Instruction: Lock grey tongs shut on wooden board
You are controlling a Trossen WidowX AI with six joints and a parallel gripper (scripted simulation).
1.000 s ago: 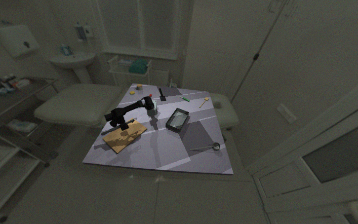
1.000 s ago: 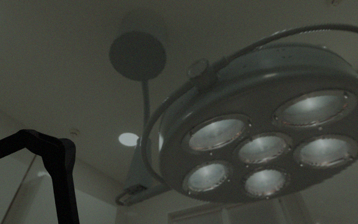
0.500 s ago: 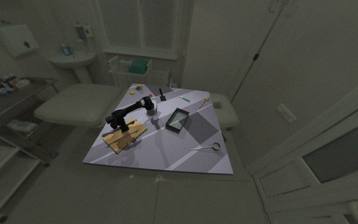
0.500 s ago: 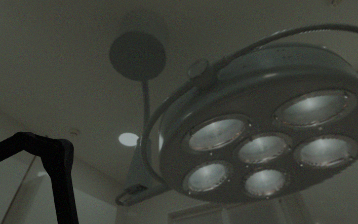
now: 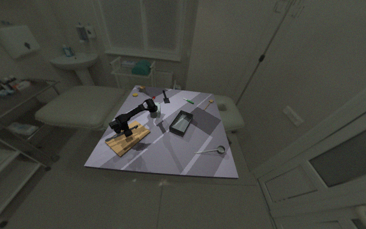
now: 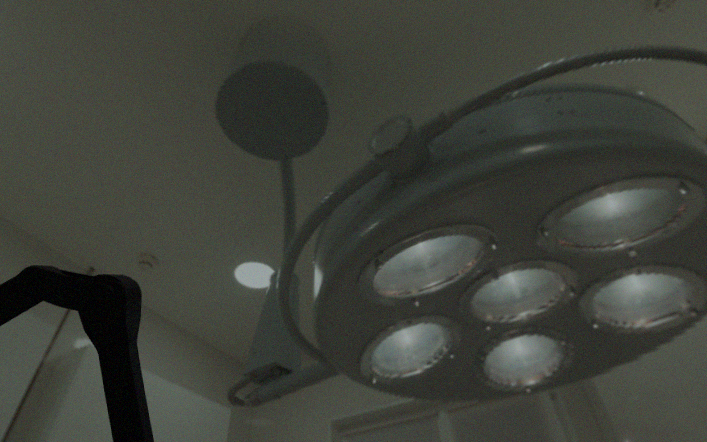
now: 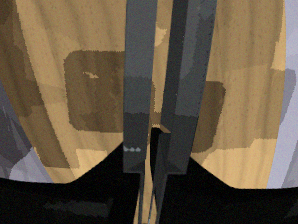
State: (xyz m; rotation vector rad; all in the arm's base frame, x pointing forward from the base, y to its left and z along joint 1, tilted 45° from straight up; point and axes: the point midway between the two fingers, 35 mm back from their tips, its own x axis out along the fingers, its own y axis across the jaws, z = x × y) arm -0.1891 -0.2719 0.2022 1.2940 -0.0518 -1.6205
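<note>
The wooden board is 5 cm below my gripper tip. The rest, counted from my gripper tip: dark spatula: 27 cm ahead, 73 cm to the left, 5 cm below; then roasting tin: 53 cm ahead, 25 cm to the left, 3 cm below.
</note>
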